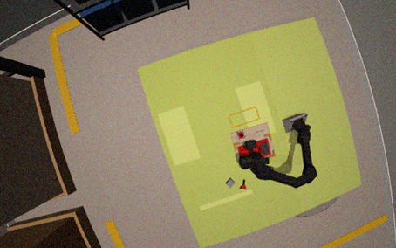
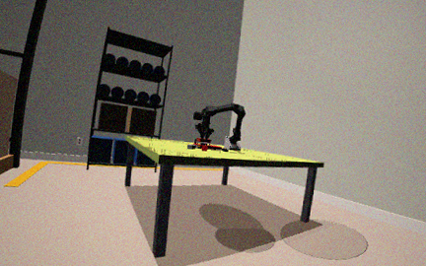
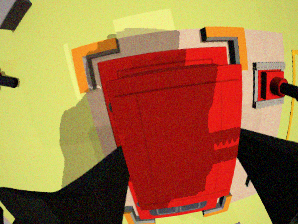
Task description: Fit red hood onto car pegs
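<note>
Now: the grey engine block 1 cm to the left of my gripper tip and 3 cm below it. Round my gripper tip: red hood: 1 cm above; jig: 4 cm behind, 2 cm to the right, 5 cm below.
</note>
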